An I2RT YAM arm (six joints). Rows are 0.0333 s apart.
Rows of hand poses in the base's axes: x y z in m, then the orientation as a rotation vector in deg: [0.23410 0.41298 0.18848 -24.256 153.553 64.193]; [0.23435 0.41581 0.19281 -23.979 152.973 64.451]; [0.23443 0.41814 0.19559 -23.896 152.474 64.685]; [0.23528 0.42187 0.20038 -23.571 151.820 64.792]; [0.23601 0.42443 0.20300 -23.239 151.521 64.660]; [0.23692 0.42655 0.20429 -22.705 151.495 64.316]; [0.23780 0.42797 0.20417 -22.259 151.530 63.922]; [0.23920 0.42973 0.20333 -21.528 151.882 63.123]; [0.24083 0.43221 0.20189 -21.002 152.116 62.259]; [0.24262 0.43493 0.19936 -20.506 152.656 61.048]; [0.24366 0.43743 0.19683 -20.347 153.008 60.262]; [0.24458 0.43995 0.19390 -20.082 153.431 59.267]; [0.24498 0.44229 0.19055 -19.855 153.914 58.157]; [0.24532 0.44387 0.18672 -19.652 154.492 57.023]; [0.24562 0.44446 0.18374 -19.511 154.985 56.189]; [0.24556 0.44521 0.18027 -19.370 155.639 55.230]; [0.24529 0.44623 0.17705 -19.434 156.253 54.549]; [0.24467 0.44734 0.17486 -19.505 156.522 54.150]
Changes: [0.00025 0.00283 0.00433 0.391 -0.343 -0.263]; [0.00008 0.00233 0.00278 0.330 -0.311 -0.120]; [0.00085 0.00373 0.00479 0.341 -0.459 -0.344]; [0.00073 0.00256 0.00262 0.072 -0.259 -0.320]; [0.00091 0.00212 0.00129 -0.133 -0.087 -0.439]; [0.00088 0.00142 -0.00012 -0.194 -0.067 -0.377]; [0.00140 0.00176 -0.00084 -0.518 0.081 -0.582]; [0.00163 0.00248 -0.00144 -0.534 -0.071 -0.484]; [0.00179 0.00272 -0.00253 -0.851 0.055 -0.466]; [0.00104 0.00250 -0.00253 -0.570 0.018 -0.191]; [0.00092 0.00252 -0.00293 -0.708 0.019 -0.287]; [0.00040 0.00234 -0.00335 -0.801 0.028 -0.269]; [0.00034 0.00158 -0.00383 -0.850 0.107 -0.234]; [0.00030 0.00059 -0.00298 -0.649 0.143 -0.149]; [-0.00006 0.00075 -0.00347 -0.776 0.244 -0.137]; [-0.00027 0.00102 -0.00322 -0.614 0.290 0.046]; [-0.00062 0.00111 -0.00219 -0.333 0.087 0.032]
